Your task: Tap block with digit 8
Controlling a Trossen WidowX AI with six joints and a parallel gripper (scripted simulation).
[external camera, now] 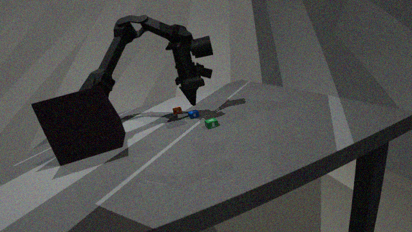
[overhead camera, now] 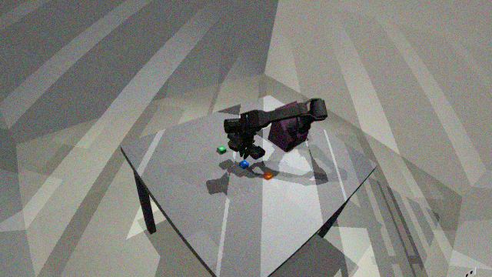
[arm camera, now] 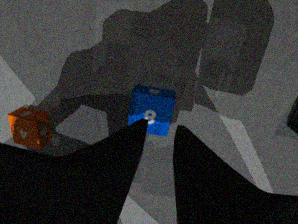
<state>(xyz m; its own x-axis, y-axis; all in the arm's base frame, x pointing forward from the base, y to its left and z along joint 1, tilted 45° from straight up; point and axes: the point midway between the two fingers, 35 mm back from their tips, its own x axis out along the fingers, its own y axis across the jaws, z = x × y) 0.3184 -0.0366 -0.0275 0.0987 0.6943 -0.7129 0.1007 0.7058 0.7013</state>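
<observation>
Right now my gripper tip is 1 cm to the right of the blue block and 4 cm above it. From my gripper tip the other things lie so: green block 13 cm to the right, 4 cm below; orange block 3 cm behind, 13 cm to the left, 4 cm below.
</observation>
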